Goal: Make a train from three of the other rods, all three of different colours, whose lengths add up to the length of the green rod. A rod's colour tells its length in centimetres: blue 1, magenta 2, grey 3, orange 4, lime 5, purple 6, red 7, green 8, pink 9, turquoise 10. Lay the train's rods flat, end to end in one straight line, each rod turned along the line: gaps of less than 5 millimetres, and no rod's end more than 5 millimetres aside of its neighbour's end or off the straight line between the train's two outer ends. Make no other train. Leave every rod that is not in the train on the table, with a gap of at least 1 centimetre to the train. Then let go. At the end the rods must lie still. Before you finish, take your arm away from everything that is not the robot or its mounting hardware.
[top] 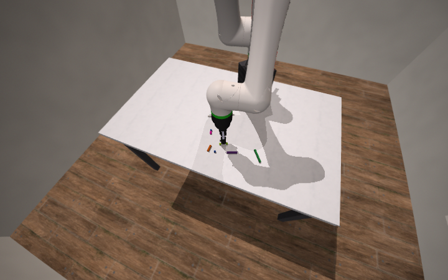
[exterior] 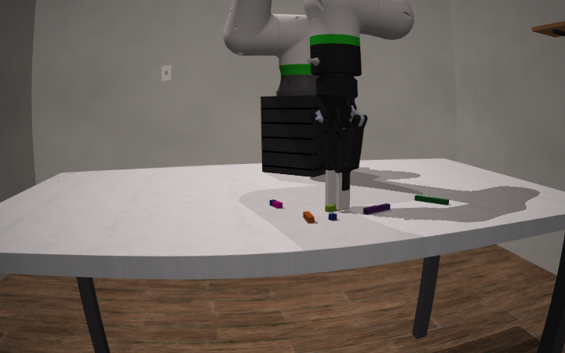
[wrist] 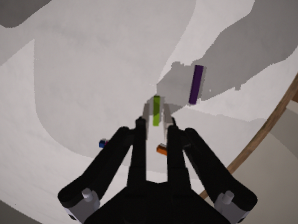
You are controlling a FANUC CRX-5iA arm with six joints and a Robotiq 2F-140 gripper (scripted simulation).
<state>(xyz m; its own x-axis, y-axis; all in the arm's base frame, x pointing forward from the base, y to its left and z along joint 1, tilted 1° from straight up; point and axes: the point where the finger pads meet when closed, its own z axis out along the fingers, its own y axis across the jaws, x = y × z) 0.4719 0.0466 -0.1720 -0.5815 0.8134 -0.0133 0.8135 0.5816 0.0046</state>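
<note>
Now: hand 3 cm above the lime rod. The rest, counted from my hand: magenta rod: 11 cm to the right, 3 cm below, 3 cm behind; then orange rod: 7 cm ahead, 6 cm to the right, 3 cm below; then purple rod: 7 cm to the left, 3 cm below, 2 cm ahead.
</note>
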